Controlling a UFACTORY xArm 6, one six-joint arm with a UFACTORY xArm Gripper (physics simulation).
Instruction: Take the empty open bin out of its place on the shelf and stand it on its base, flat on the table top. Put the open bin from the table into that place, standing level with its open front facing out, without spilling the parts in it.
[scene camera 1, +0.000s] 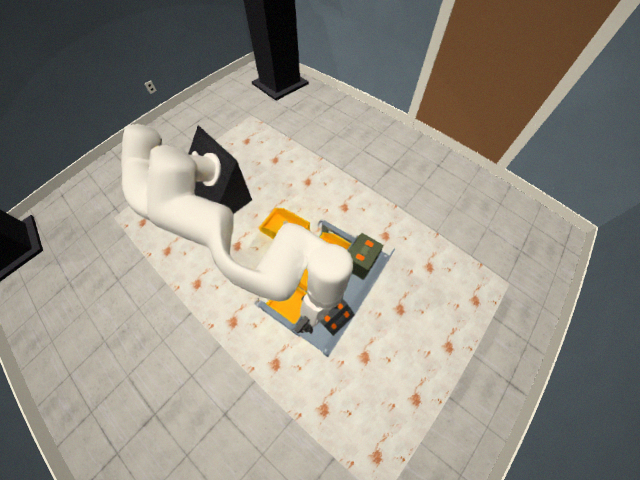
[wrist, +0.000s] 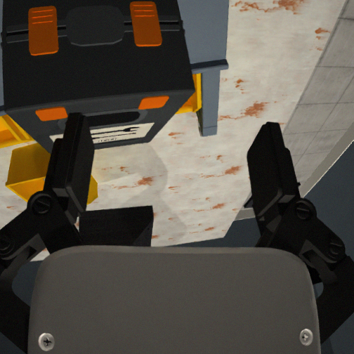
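Note:
A yellow open bin is on the table top beside the shelf, partly behind the arm; its contents cannot be made out. Yellow bins are in the blue-grey shelf: one bin at the far end, one bin mostly hidden by the arm, and one bin at the near end. Which one is empty cannot be told. My gripper is open and empty by the near end of the shelf, its left finger in the wrist view in front of the black toolbox.
The black toolbox with orange latches sits on the shelf top near my gripper. A green toolbox sits toward the far end. The robot's black base block stands on the rust-stained table top.

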